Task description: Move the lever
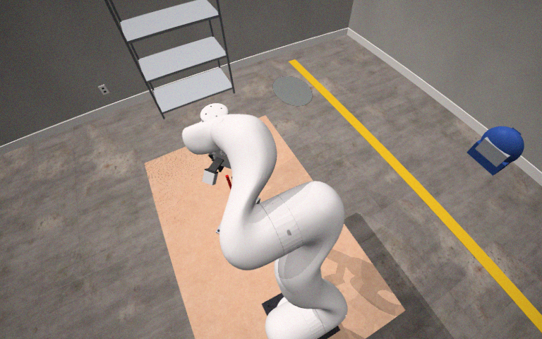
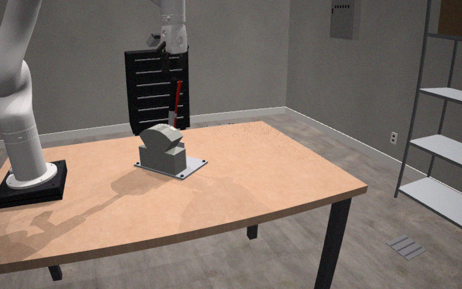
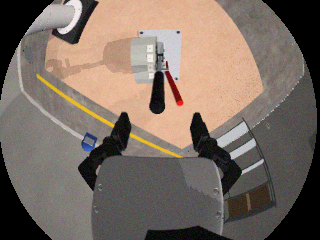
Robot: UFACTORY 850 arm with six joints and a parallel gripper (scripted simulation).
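Right now the red bar is 180 mm below my hand and 20 mm to the left of it.
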